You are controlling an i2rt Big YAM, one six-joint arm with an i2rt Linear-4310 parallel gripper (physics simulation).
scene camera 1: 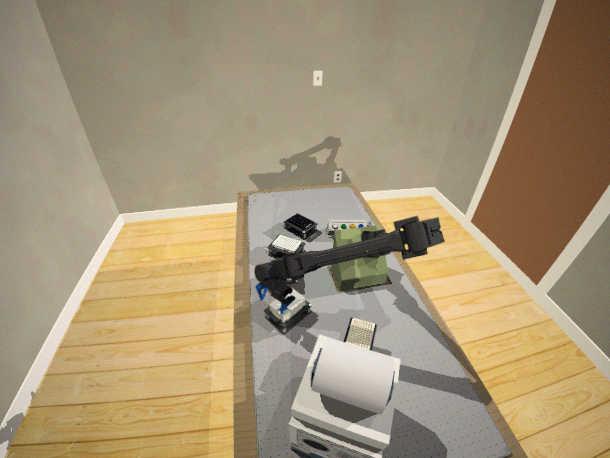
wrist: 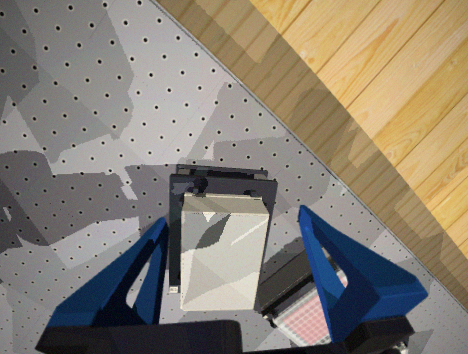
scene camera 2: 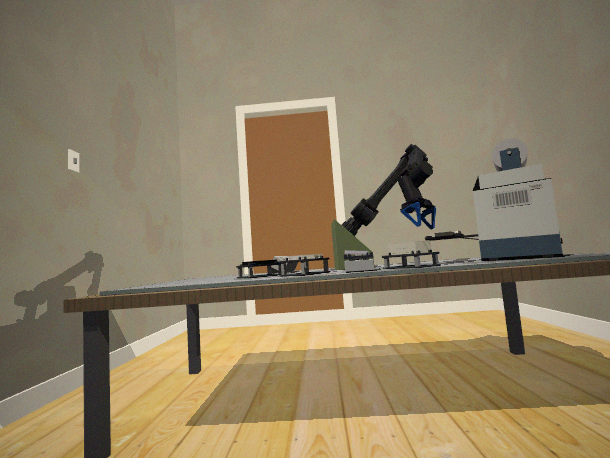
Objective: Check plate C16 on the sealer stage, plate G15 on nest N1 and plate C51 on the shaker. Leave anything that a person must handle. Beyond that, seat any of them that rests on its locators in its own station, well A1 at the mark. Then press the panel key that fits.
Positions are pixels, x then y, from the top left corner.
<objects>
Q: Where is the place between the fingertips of my gripper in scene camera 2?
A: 426, 227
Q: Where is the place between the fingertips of my gripper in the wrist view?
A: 232, 217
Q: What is my gripper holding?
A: Nothing.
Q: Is my gripper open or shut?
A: Open.
</objects>
